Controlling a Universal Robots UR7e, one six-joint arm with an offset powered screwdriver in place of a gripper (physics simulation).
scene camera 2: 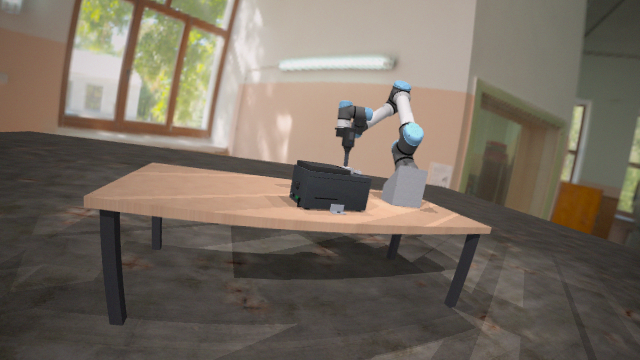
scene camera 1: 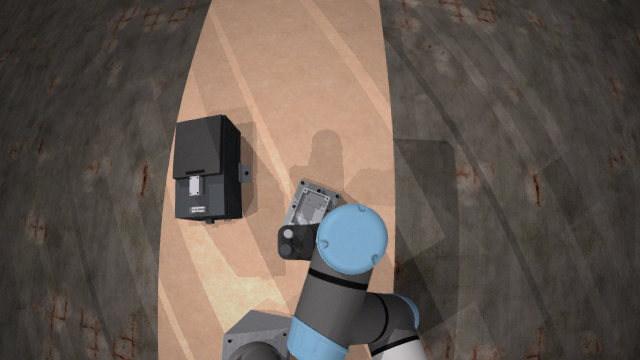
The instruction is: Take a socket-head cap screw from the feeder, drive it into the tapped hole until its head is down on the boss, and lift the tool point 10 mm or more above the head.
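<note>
A black screw feeder (scene camera 1: 218, 190) is visible.
</note>
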